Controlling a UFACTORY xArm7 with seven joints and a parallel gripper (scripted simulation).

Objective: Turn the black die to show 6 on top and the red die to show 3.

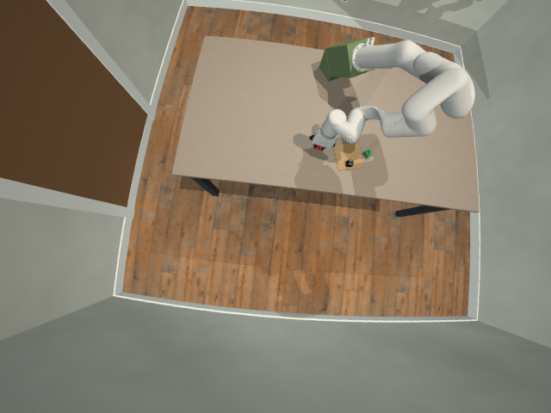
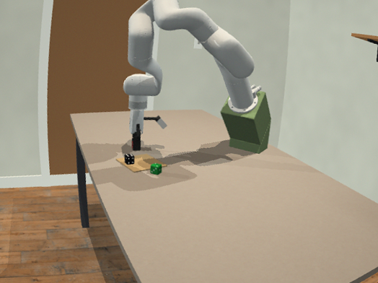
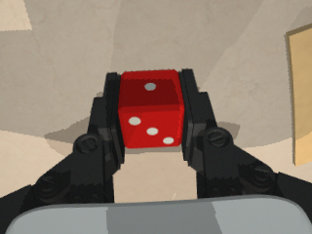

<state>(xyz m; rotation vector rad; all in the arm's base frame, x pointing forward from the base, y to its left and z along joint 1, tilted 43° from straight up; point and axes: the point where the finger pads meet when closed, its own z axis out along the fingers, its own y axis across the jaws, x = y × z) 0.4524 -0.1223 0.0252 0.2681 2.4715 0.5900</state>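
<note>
The tan mat is 16 cm to the left of my hand, 2 cm below it and 1 cm ahead of it. The rest, counted from my hand: black die 17 cm to the left, 6 cm ahead; then red die 1 cm below; then green die 26 cm to the left, 2 cm behind, 1 cm below.
</note>
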